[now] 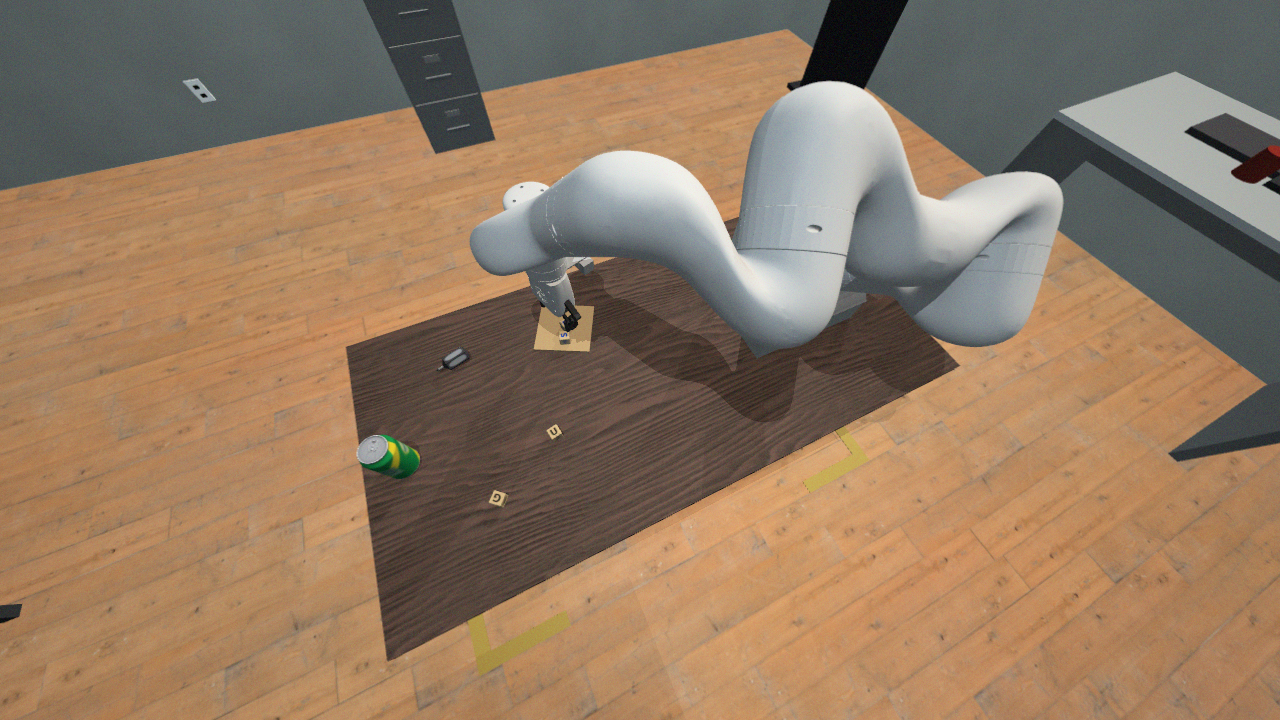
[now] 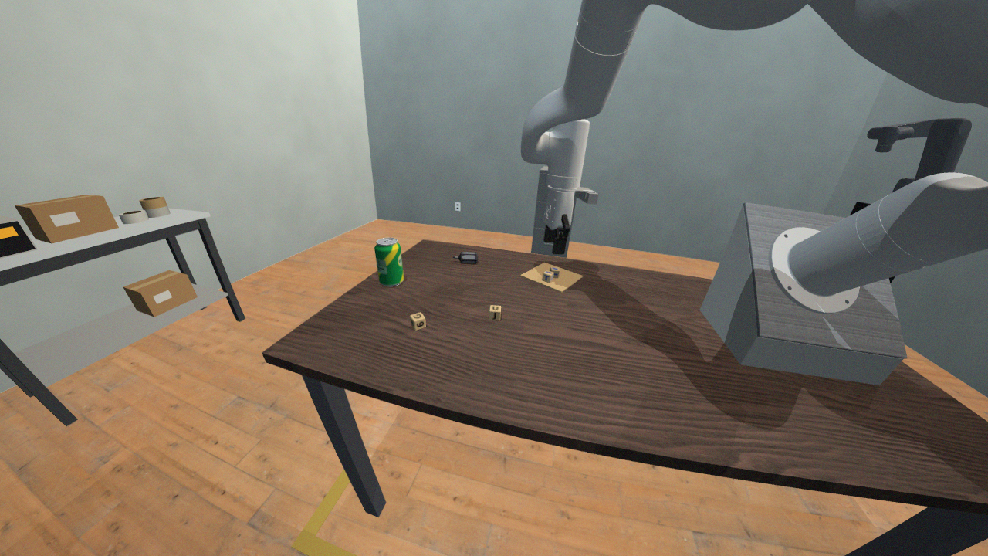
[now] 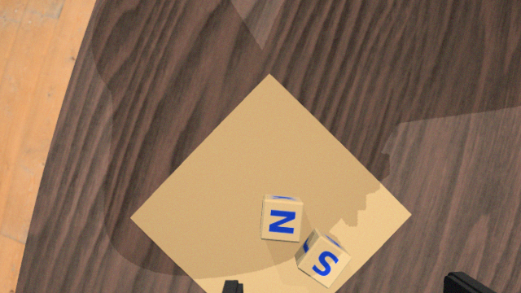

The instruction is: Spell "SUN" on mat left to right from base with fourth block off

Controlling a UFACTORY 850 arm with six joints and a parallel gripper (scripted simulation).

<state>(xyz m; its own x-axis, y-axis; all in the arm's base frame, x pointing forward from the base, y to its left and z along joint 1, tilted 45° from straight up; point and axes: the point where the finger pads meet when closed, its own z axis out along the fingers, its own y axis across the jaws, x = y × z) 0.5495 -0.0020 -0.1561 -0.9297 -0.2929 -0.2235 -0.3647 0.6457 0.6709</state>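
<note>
The n block is 10 mm behind my hand, 30 mm to the right of it and 100 mm below it. From my hand the other things lie so: s block: 10 mm to the left, 100 mm below; then tan mat: 10 mm behind, 30 mm to the right, 110 mm below; then u block: 90 mm ahead, 230 mm to the left, 100 mm below.
</note>
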